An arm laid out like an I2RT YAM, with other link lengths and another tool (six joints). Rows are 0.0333 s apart.
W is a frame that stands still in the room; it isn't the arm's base.
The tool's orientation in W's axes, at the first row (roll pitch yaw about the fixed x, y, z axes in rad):
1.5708 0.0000 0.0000
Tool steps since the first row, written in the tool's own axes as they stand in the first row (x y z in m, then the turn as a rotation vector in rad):
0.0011 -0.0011 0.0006 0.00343 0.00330 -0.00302
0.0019 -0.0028 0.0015 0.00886 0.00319 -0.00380
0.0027 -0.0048 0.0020 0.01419 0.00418 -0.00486
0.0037 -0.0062 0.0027 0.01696 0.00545 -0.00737
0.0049 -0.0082 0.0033 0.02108 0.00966 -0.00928
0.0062 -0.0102 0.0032 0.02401 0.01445 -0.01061
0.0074 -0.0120 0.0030 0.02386 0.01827 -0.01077
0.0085 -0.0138 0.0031 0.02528 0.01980 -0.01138
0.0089 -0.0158 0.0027 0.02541 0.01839 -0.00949
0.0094 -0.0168 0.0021 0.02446 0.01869 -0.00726
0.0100 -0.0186 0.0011 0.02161 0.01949 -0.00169
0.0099 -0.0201 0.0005 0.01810 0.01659 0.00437
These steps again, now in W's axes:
0.0011 -0.0006 -0.0011 0.00343 0.00302 0.00330
0.0019 -0.0015 -0.0028 0.00886 0.00380 0.00319
0.0027 -0.0020 -0.0048 0.01419 0.00486 0.00418
0.0037 -0.0027 -0.0062 0.01696 0.00737 0.00545
0.0049 -0.0033 -0.0082 0.02108 0.00928 0.00966
0.0062 -0.0032 -0.0102 0.02401 0.01061 0.01445
0.0074 -0.0030 -0.0120 0.02386 0.01077 0.01827
0.0085 -0.0031 -0.0138 0.02528 0.01138 0.01980
0.0089 -0.0027 -0.0158 0.02541 0.00949 0.01839
0.0094 -0.0021 -0.0168 0.02446 0.00726 0.01869
0.0100 -0.0011 -0.0186 0.02161 0.00169 0.01949
0.0099 -0.0005 -0.0201 0.01810 -0.00437 0.01659

